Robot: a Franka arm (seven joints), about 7 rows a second.
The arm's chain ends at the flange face. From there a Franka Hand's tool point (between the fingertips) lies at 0.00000 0.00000 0.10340 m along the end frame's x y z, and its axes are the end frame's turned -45 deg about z.
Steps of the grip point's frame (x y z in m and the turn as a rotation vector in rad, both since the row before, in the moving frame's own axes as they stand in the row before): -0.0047 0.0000 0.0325 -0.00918 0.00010 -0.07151; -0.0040 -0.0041 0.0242 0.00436 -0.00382 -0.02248; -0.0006 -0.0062 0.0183 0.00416 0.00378 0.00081; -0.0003 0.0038 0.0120 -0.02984 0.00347 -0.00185; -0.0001 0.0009 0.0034 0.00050 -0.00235 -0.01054; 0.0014 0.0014 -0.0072 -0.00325 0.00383 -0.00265; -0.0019 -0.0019 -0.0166 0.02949 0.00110 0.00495; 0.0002 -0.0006 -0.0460 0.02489 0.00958 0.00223
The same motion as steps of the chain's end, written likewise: -0.0040 0.0027 0.0325 -0.00642 0.00656 -0.07151; -0.0051 0.0000 0.0242 0.00038 -0.00578 -0.02248; -0.0048 -0.0034 0.0183 0.00561 -0.00027 0.00081; 0.0000 0.0010 0.0120 -0.01865 0.02355 -0.00185; 0.0008 0.0006 0.0034 -0.00131 -0.00202 -0.01054; 0.0015 0.0000 -0.0072 0.00041 0.00501 -0.00265; -0.0006 0.0022 -0.0166 0.02163 -0.02007 0.00495; 0.0008 0.0020 -0.0460 0.02437 -0.01083 0.00223
